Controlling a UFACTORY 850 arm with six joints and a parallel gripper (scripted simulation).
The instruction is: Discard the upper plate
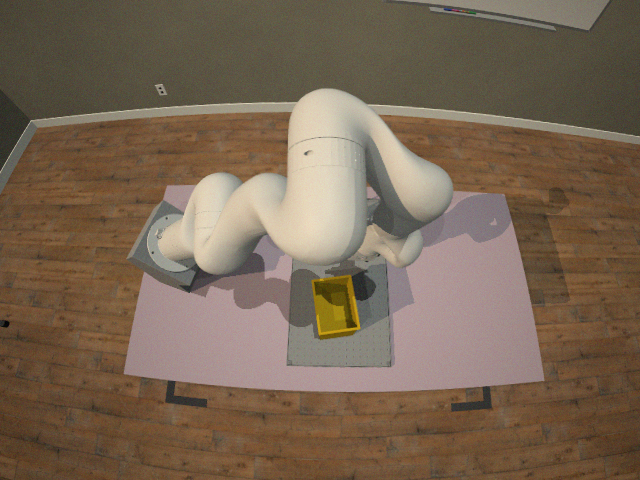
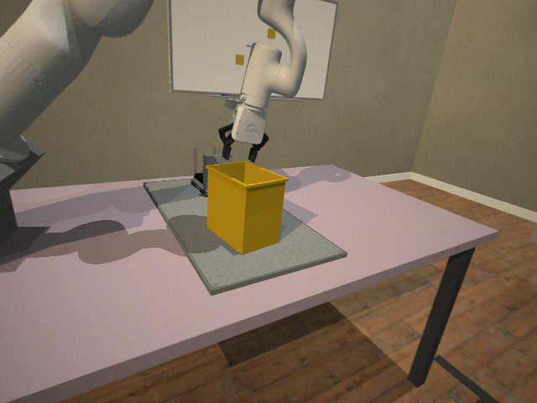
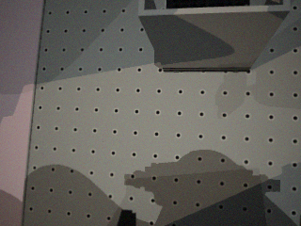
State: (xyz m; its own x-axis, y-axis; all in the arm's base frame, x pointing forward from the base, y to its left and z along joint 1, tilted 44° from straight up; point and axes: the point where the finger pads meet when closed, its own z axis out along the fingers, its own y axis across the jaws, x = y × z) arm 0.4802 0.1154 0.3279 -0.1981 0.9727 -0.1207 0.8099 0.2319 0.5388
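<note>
Now: hand 200 mm to the right of the black 96-well plate, 130 mm above it and 40 mm past it. The rest, counted from my hand: yellow plastics bin W1: 170 mm to the right, 90 mm below, 40 mm behind; light plate: 200 mm to the left, 150 mm below, 40 mm behind.
</note>
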